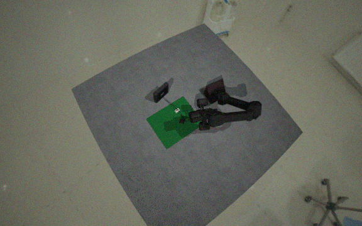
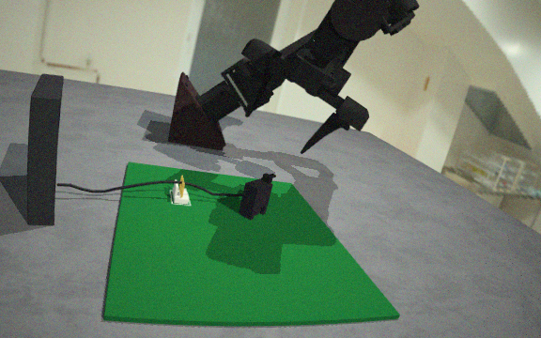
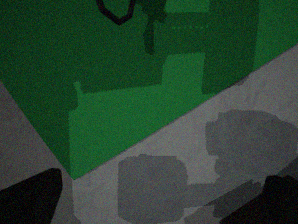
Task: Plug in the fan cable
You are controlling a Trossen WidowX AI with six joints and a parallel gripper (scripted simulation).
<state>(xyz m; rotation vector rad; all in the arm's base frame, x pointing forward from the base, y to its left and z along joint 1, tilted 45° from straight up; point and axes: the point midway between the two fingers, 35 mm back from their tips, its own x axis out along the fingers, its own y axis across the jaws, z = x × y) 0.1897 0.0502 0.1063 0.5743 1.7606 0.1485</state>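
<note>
Now: gripper tip 11 cm short of the dark fan cable plug, 5 cm above it and 2 cm to the left of it. The rest, counted from my gripper tip: white four-pin header 11 cm to the right, 10 cm ahead, 8 cm below; then green board 15 cm ahead, 9 cm below, 5 cm to the right; then black fan 24 cm to the right, 15 cm ahead, 2 cm below.
</note>
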